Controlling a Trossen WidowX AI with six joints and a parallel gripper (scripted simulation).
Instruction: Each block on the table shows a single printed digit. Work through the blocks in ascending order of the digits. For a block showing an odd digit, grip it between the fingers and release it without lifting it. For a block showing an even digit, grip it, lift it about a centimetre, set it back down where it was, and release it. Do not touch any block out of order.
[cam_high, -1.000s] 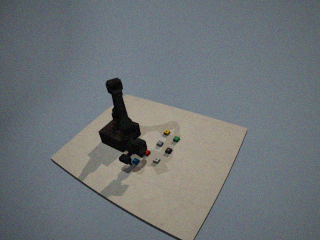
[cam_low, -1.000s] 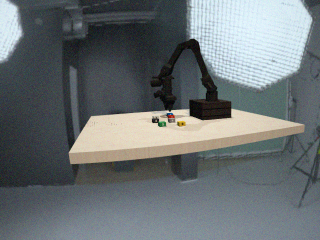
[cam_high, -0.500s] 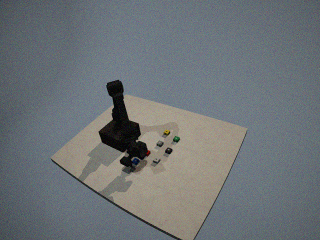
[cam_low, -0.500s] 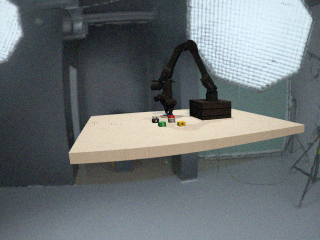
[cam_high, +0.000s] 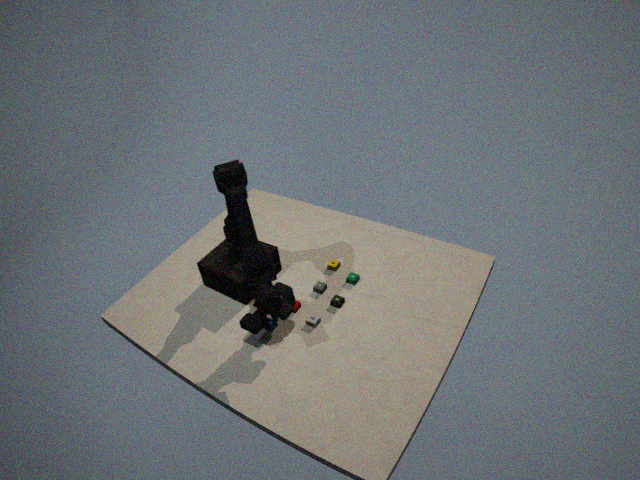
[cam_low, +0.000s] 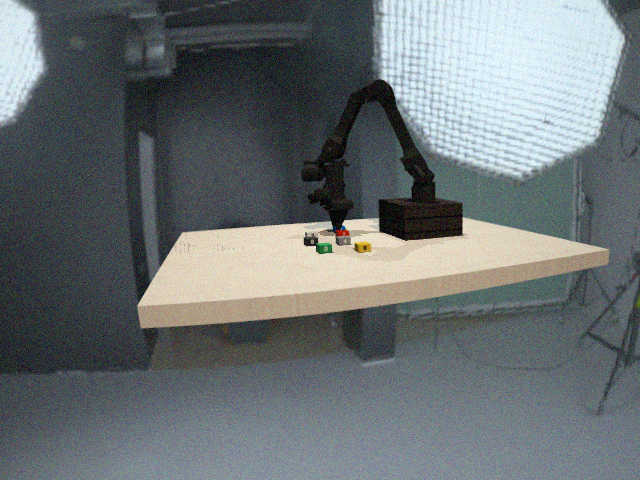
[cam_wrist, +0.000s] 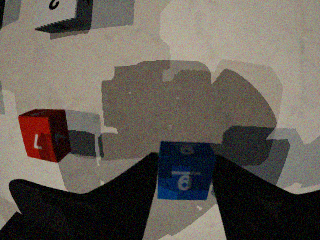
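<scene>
Now: gripper tip 10 mm past the blue block. From my gripper tip the other things lie so: red block: 100 mm to the left, 10 mm behind; white block: 90 mm to the left, 80 mm ahead; grey block: 210 mm to the left.
</scene>
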